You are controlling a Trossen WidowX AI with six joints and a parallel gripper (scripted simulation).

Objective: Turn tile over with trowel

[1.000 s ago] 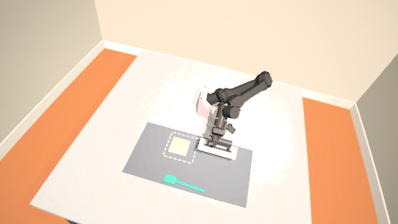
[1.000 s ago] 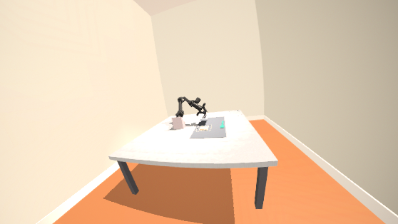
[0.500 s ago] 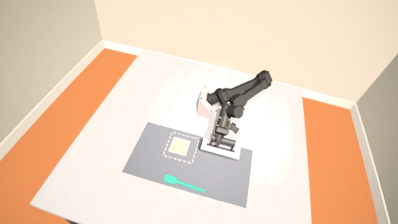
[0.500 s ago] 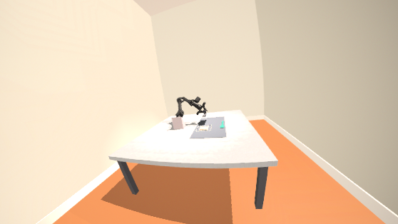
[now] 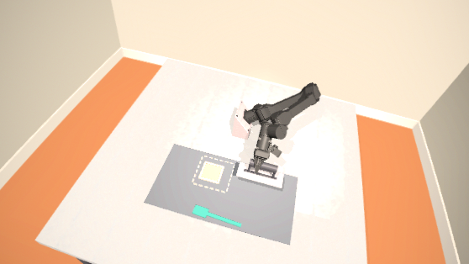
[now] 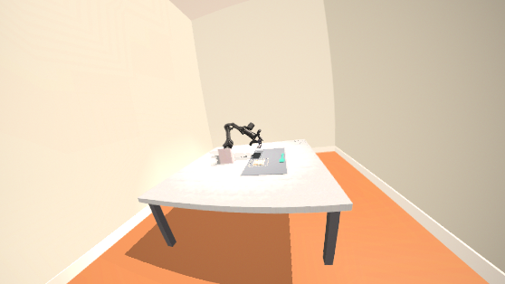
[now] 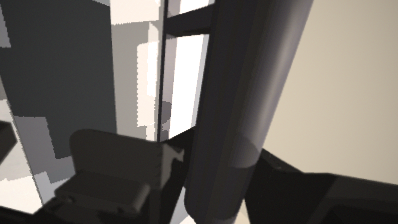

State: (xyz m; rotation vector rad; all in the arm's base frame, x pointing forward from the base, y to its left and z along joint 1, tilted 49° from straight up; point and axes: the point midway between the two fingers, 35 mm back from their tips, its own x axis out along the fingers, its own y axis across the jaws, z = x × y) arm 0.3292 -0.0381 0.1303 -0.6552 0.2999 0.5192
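My gripper tip is 19 cm to the left of the white tile, 13 cm above it and 4 cm past it. From my gripper tip the other things lie so: teal trowel: 17 cm ahead, 15 cm to the right, 13 cm below; grey mat: 15 cm below, 11 cm to the right, 3 cm ahead.
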